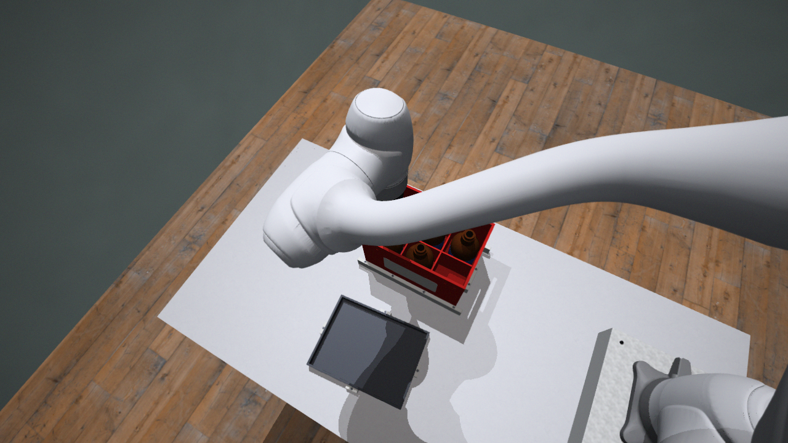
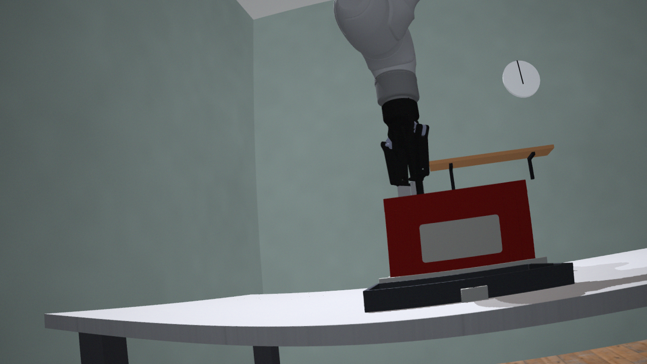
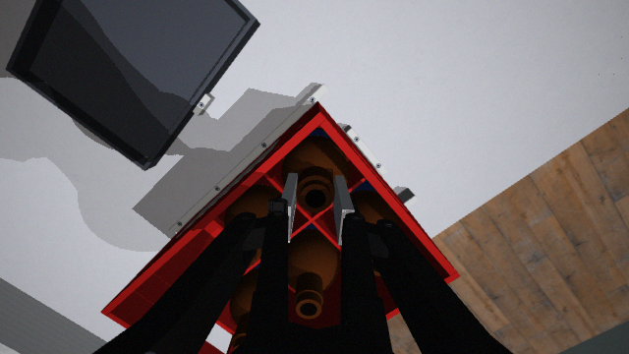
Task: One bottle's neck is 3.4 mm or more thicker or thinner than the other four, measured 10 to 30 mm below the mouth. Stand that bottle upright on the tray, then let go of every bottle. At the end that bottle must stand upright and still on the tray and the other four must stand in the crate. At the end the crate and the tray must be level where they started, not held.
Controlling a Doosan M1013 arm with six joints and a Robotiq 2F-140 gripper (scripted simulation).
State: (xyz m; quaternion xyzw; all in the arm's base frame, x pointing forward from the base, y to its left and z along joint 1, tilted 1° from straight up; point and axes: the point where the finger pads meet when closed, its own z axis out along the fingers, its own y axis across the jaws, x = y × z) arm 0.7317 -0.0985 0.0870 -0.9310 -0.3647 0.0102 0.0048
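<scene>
The crate is 90 mm below my hand, 90 mm behind it and 40 mm to the right of it. Round my hand: dark tray (250 mm to the left, 160 mm below, 70 mm behind).
</scene>
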